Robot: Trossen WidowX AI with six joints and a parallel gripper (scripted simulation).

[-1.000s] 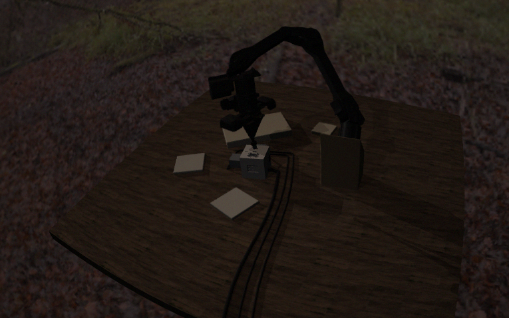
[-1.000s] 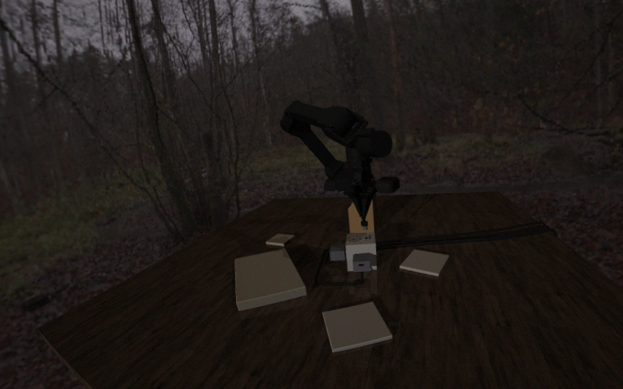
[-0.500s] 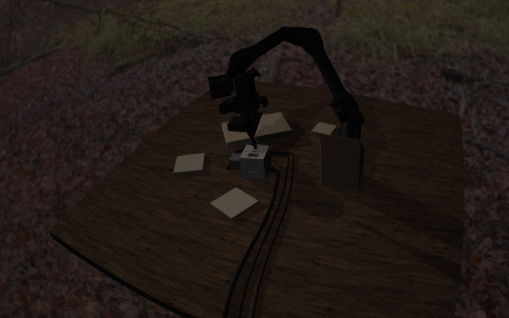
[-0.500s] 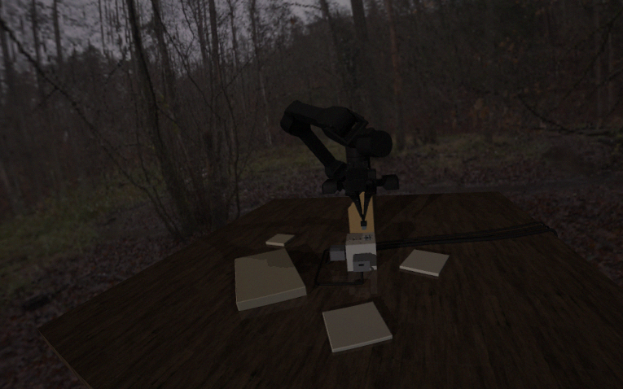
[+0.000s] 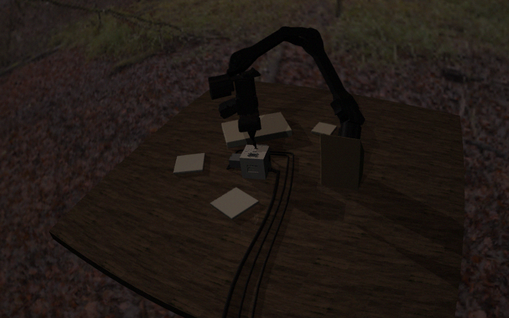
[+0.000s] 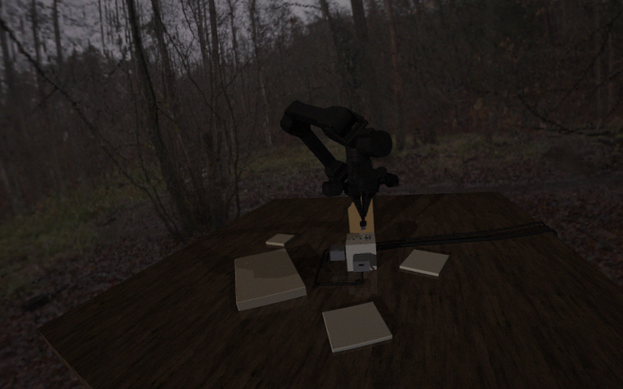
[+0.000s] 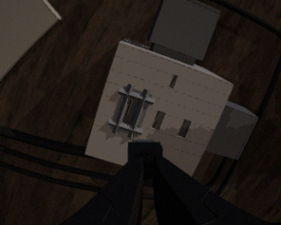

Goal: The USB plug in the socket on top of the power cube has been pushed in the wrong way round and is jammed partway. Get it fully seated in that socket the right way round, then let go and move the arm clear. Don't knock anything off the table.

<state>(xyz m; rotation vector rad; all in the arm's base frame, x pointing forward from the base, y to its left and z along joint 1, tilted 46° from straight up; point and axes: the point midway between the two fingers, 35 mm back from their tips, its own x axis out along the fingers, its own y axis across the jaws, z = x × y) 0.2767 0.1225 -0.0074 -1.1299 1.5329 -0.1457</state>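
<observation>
The dark USB plug is 10 mm below my gripper tip. From my gripper tip the other things lie so: thick slab 150 mm ahead, 230 mm to the right, 120 mm below; then USB socket 10 mm to the left, 60 mm below; then flat pale tile 250 mm ahead, 50 mm to the left, 130 mm below.
</observation>
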